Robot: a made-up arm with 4 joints.
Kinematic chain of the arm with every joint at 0, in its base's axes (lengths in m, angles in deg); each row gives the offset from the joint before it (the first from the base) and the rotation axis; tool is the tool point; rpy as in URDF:
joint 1: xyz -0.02 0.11 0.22 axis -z
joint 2: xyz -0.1 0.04 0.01 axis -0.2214 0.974 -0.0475
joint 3: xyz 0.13 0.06 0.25 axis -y
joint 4: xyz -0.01 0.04 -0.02 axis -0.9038 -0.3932 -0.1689
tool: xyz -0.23 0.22 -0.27 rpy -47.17 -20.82 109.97
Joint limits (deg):
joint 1: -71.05..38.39
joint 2: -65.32..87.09
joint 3: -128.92..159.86
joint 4: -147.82..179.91
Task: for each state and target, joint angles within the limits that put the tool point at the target. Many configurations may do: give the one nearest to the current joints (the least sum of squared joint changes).
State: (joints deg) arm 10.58 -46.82 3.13 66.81
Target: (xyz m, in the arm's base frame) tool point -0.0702 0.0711 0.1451
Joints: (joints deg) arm 38.11 -51.92 -16.64 80.89
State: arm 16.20 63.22 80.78 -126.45
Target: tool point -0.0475 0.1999 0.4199
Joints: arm 38.02 87.09 93.03 -138.02
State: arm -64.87 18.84 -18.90 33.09
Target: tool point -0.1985 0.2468 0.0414
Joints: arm -45.41 4.97 16.32 28.59
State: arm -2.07 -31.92 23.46 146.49
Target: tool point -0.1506 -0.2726 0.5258
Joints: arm -24.58 -38.85 8.41 171.68
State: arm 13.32 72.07 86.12 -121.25
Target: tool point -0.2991 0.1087 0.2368
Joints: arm -33.42 66.43 108.03 -111.75
